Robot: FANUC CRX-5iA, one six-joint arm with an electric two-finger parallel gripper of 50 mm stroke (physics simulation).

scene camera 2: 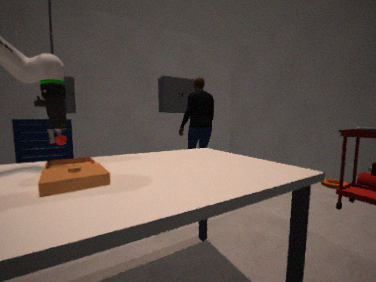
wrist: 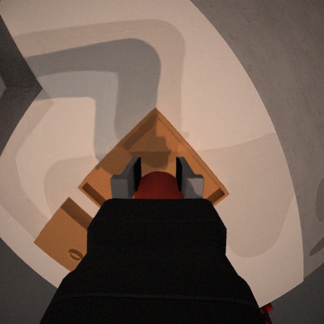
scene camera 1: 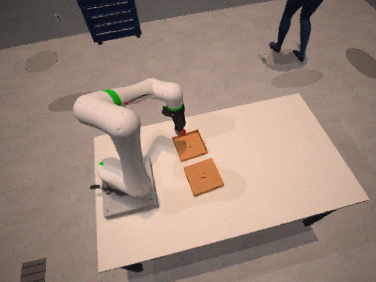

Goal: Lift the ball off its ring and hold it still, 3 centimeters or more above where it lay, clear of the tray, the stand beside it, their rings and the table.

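Places are measured from the arm's base along level axes (x down, y ahead, z right), in centimetres.
Pixels of known places: gripper, fingertip midpoint: [scene camera 2: 56, 142] [scene camera 1: 178, 131].
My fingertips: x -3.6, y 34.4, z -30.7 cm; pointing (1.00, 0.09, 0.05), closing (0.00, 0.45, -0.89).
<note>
Behind a point stands the place of what it marks.
The red ball [scene camera 1: 182, 132] {y 36.8, x -6.6, z -27.9 cm} [scene camera 2: 61, 140] {y 37.3, x -5.0, z -27.4 cm} [wrist: 159, 187] is held between the fingers of my gripper [scene camera 1: 181, 131] {y 34.4, x -3.6, z -30.7 cm} [scene camera 2: 56, 136] {y 34.4, x -3.6, z -30.7 cm} [wrist: 158, 167], which is shut on it. In scene camera 2 the ball hangs in the air, with a visible gap above the orange tray [scene camera 1: 182, 151] {y 35.5, x 7.6, z -22.5 cm} [scene camera 2: 91, 160] {y 48.6, x 5.9, z -31.1 cm} [wrist: 150, 131]. In scene camera 1 it appears over the tray's far edge. The tray's small ring [scene camera 1: 189, 146] {y 40.5, x 7.9, z -26.0 cm} shows bare; it is hidden in the wrist view. The orange stand [scene camera 1: 210, 186] {y 50.5, x 3.9, z 5.2 cm} [scene camera 2: 85, 183] {y 51.8, x 6.1, z 6.4 cm} [wrist: 59, 237] lies beside the tray, with its own empty ring [scene camera 1: 203, 175] {y 47.2, x 3.9, z -2.2 cm} [scene camera 2: 74, 169] {y 47.5, x 2.9, z -0.5 cm} [wrist: 75, 254] on top.
The white table [scene camera 1: 270, 150] {y 93.4, x 7.9, z -17.4 cm} [scene camera 2: 200, 175] {y 91.7, x 7.9, z 5.6 cm} carries the tray, the stand and the arm's grey base plate [scene camera 1: 130, 206] {y 4.4, x 0.3, z 14.1 cm}. A person [scene camera 1: 294, 25] [scene camera 2: 201, 110] stands beyond the table. A blue cabinet [scene camera 1: 114, 20] stands behind, and a red cart [scene camera 2: 343, 160] is at the right.
</note>
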